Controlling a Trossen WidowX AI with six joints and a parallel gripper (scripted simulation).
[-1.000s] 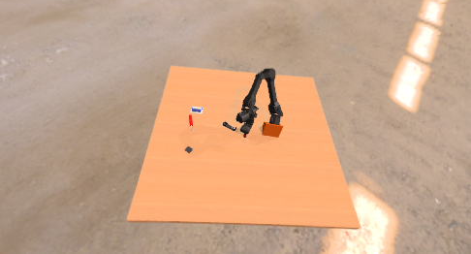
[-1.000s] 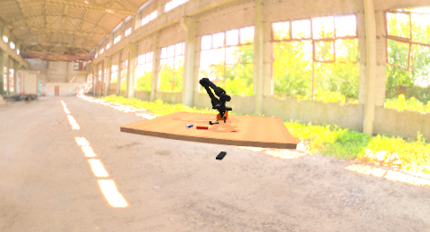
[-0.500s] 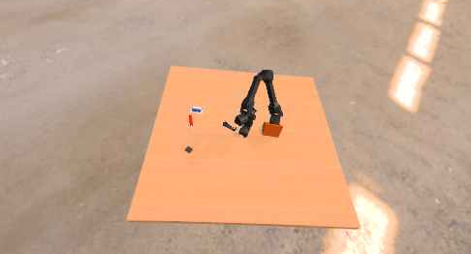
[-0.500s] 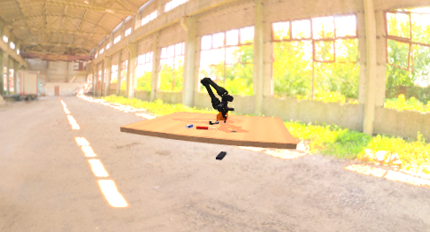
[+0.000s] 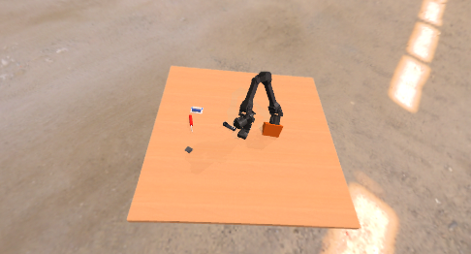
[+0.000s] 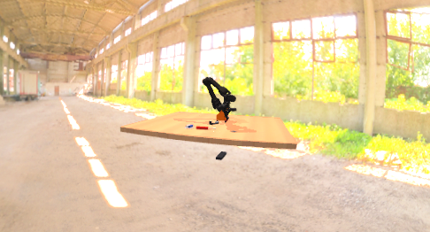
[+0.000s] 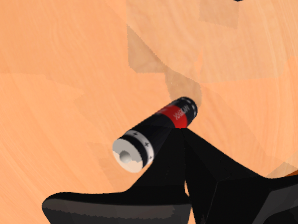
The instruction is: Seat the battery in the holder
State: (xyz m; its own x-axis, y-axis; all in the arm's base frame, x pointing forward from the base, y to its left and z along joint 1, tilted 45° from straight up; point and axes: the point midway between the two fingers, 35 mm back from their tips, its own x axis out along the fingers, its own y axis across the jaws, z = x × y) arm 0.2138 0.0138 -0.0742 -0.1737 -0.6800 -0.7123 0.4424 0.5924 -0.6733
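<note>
The battery is 10 mm to the left of my gripper tip and 10 mm below it. The rest, counted from my gripper tip: remote battery cover: 380 mm ahead, 90 mm to the left, 40 mm below; red screwdriver: 380 mm ahead, 110 mm to the right, 30 mm below; battery blister pack: 340 mm ahead, 260 mm to the right, 40 mm below.
</note>
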